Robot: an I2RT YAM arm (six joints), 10 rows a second.
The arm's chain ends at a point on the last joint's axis. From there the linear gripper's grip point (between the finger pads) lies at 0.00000 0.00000 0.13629 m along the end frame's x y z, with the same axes.
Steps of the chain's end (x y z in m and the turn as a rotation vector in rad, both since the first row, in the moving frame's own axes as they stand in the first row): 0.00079 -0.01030 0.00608 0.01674 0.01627 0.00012; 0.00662 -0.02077 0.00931 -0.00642 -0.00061 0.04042; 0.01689 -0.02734 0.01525 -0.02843 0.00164 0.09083; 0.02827 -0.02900 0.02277 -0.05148 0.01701 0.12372
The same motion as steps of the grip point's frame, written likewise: 0.00301 -0.01258 0.00604 0.01674 0.01627 0.00012; 0.00652 -0.01990 0.00931 -0.00642 -0.00061 0.04042; 0.01694 -0.02346 0.01519 -0.02843 0.00164 0.09083; 0.03015 -0.02186 0.02257 -0.05148 0.01701 0.12372
